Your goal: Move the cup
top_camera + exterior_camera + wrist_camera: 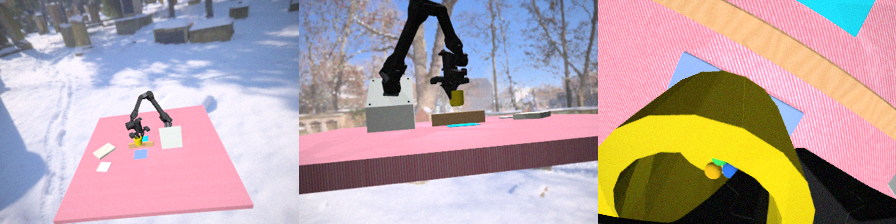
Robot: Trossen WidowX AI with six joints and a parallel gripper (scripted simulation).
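The cyan pad is 130 mm to the right of my gripper tip, 120 mm below it and 30 mm ahead of it. Round my gripper tip: wooden bar: 100 mm below, 30 mm to the right, 20 mm ahead; light blue pad: 120 mm below, 60 mm to the left, 10 mm ahead; yellow cup: 20 mm to the left, 20 mm ahead.
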